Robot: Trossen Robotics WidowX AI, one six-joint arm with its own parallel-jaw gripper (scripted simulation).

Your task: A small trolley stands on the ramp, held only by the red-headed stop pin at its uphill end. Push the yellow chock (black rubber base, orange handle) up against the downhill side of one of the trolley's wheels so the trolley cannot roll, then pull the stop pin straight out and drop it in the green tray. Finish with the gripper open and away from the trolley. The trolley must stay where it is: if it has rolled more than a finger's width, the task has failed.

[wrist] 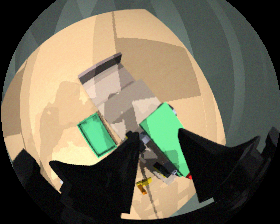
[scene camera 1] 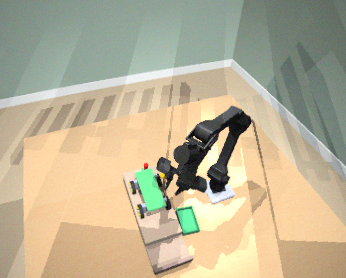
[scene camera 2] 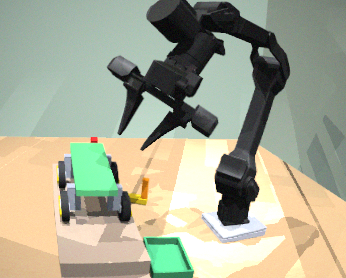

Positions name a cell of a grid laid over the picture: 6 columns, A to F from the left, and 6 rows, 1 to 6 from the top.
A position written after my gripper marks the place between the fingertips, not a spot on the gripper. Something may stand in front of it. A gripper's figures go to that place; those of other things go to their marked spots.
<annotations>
My gripper (wrist: D4) is 10 cm from the lens. A trolley (wrist: D4): 19 cm from the lens.
</annotations>
